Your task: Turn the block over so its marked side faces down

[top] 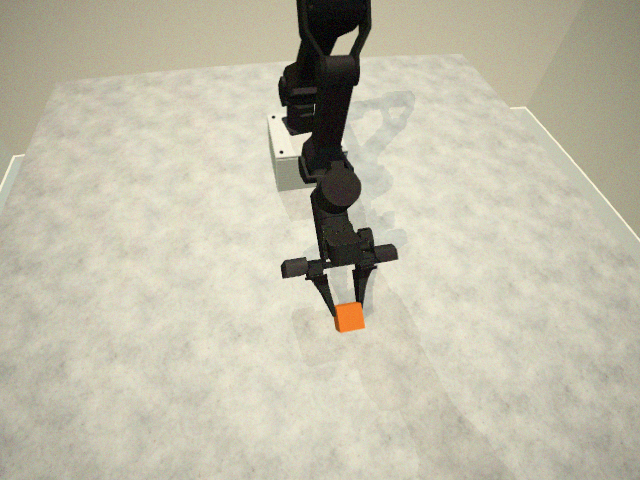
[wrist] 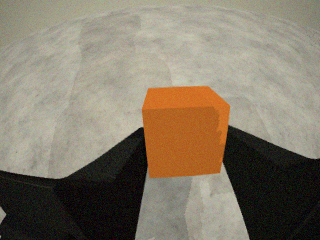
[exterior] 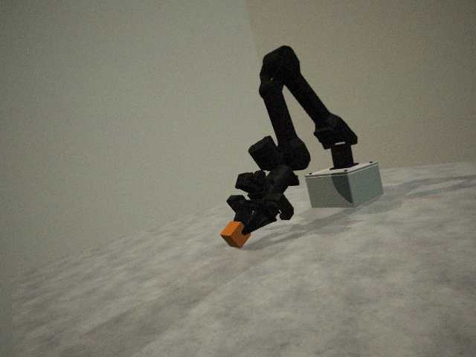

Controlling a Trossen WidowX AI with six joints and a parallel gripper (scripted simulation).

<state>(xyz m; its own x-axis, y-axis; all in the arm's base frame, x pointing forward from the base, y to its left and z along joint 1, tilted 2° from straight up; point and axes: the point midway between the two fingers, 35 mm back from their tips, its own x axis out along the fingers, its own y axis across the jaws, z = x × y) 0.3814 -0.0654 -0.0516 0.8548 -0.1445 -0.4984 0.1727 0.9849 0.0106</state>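
The block is 10 mm below my gripper tip.
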